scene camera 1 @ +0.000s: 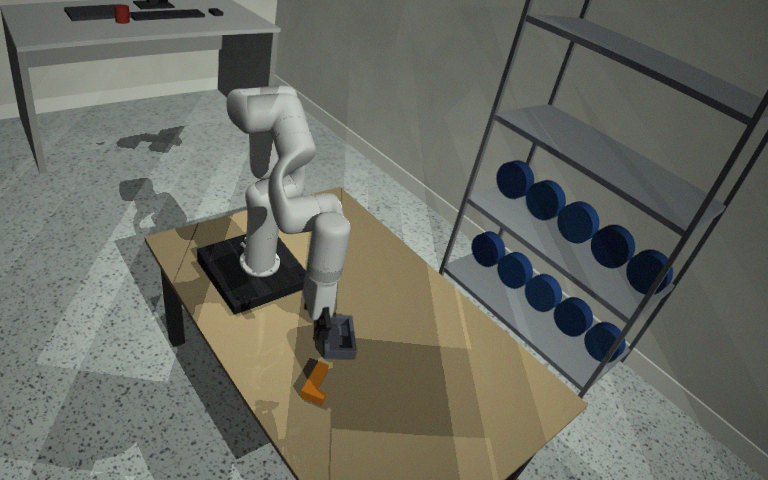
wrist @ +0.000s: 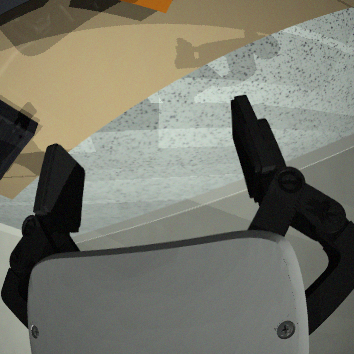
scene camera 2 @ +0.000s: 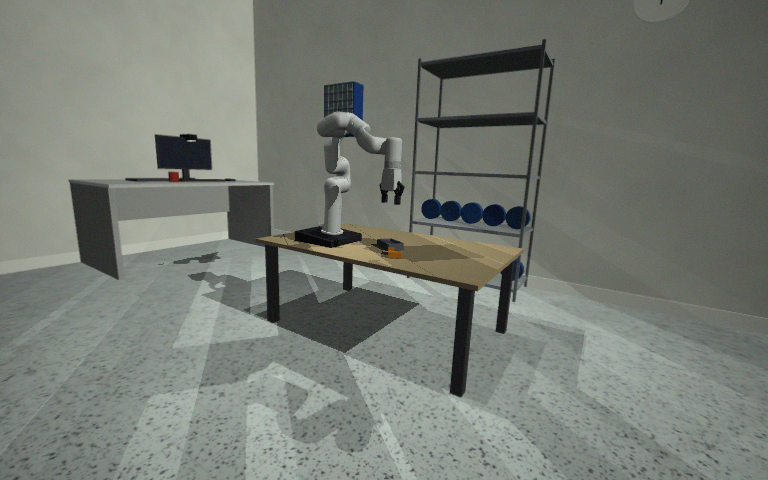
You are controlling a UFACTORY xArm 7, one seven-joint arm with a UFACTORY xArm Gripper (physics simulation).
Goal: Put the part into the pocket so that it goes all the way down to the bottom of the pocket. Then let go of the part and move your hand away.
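Pixels of known places: gripper, fingertip midpoint: (scene camera 1: 315, 323) (wrist: 144, 135) (scene camera 2: 390, 203); arm's base, origin of the base link: (scene camera 1: 259, 262) (scene camera 2: 332, 232).
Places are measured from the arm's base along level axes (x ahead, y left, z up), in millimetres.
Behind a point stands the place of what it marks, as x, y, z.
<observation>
The orange L-shaped part (scene camera 1: 317, 378) {437, -158, -17} (scene camera 2: 394, 253) {465, -205, -23} lies flat on the wooden table beside the grey block. A piece of the part shows at the top edge of the wrist view (wrist: 155, 4) {438, -199, -17}. The grey block with the pocket (scene camera 1: 339, 355) (scene camera 2: 391, 247) sits on the table, between the part and the robot's base; its pocket holds no part. My gripper (scene camera 1: 321, 337) {429, -190, 207} (scene camera 2: 391, 202) {429, -190, 207} (wrist: 144, 135) {429, -190, 207} is open and empty, pointing down high above the table. In scene camera 1 its fingers overlap the block's left edge and hide a little of it.
The arm's black base plate (scene camera 1: 220, 283) {2, -152, -5} (scene camera 2: 339, 241) {111, -106, -24} (wrist: 12, 135) {73, -128, -10} lies on the table (scene camera 1: 396, 283) {308, 335, -47} (scene camera 2: 430, 274) {685, -370, -47}. A shelf rack (scene camera 1: 512, 67) (scene camera 2: 416, 141) with blue discs stands beyond the table's far side. A desk (scene camera 1: 169, 33) (scene camera 2: 96, 226) stands behind, apart from the table.
</observation>
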